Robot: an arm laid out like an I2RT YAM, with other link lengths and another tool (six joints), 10 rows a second.
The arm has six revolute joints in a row. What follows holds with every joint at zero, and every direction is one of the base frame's. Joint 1 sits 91.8 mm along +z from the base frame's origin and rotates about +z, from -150 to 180 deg. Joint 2 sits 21.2 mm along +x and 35.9 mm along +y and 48.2 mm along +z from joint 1 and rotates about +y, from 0 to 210 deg. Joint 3 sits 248.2 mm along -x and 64.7 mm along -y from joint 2 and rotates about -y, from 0 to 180 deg. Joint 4 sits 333.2 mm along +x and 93.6 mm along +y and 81.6 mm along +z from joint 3 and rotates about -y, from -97 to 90 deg. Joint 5 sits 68.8 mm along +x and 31.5 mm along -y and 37.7 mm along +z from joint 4 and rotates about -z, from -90 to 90 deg. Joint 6 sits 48.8 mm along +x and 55.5 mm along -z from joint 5 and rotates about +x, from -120 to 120 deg. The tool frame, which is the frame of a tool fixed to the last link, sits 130 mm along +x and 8 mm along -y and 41 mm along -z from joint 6; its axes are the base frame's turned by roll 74.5, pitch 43.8 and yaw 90 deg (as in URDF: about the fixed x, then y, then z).
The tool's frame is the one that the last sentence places.
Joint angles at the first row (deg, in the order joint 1, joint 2, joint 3, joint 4, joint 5, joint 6):
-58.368, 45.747, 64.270, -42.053, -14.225, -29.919
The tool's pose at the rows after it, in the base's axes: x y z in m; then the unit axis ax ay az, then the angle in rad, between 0 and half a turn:
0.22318 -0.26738 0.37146 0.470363 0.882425 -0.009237 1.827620
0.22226 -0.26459 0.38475 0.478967 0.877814 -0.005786 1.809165
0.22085 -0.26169 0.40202 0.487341 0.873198 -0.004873 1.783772
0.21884 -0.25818 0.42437 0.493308 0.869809 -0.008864 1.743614
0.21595 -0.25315 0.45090 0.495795 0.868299 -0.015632 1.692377
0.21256 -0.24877 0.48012 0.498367 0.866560 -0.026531 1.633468
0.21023 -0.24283 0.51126 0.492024 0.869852 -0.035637 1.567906
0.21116 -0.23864 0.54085 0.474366 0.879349 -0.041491 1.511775
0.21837 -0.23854 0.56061 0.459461 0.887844 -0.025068 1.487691
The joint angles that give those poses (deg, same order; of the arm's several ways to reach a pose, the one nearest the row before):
-58.422, 45.942, 66.305, -42.353, -13.876, -28.953
-58.426, 46.509, 68.700, -43.334, -13.865, -27.603
-58.438, 47.215, 71.666, -44.284, -13.736, -26.192
-58.402, 47.721, 74.914, -44.732, -13.452, -24.769
-58.394, 48.095, 78.493, -44.918, -13.249, -23.458
-58.368, 48.766, 82.431, -44.661, -12.758, -22.104
-58.361, 49.538, 86.493, -43.981, -12.919, -21.121
-58.367, 51.199, 90.895, -43.179, -13.848, -20.918
-58.407, 54.436, 95.798, -43.528, -15.811, -20.419

